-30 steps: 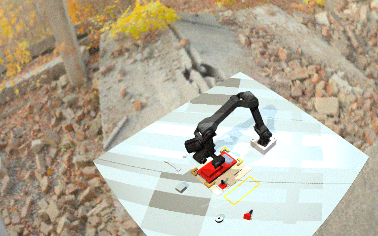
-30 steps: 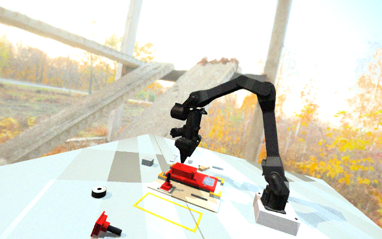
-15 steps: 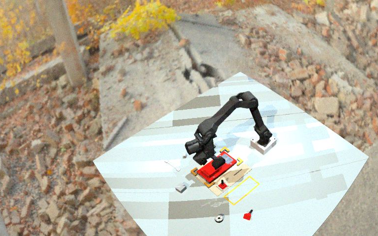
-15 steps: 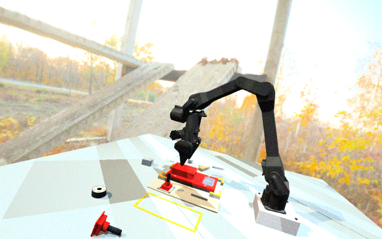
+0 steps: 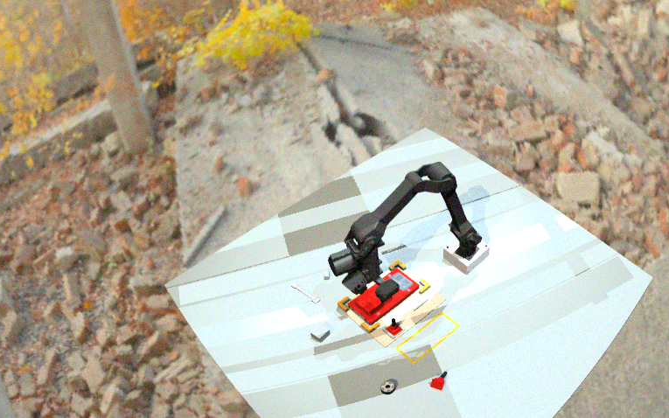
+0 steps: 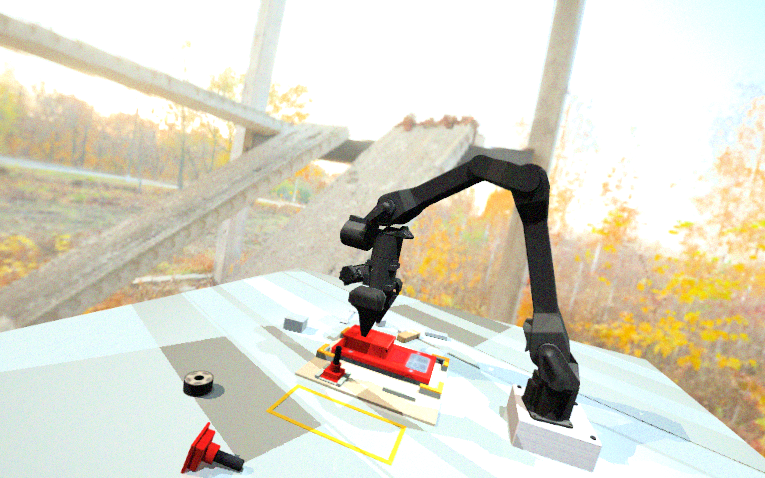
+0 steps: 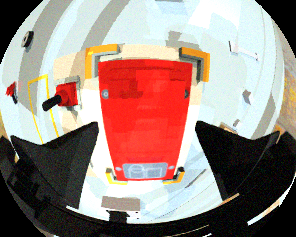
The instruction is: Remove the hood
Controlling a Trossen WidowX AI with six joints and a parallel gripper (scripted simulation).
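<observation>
The red hood is 2 cm below my gripper tip. From my gripper tip the other things lie so: wrench (9 cm ahead, 21 cm to the right, 6 cm below); then wooden block (8 cm behind, 16 cm to the right, 6 cm below); then black ring (21 cm ahead, 24 cm to the left, 5 cm below).
</observation>
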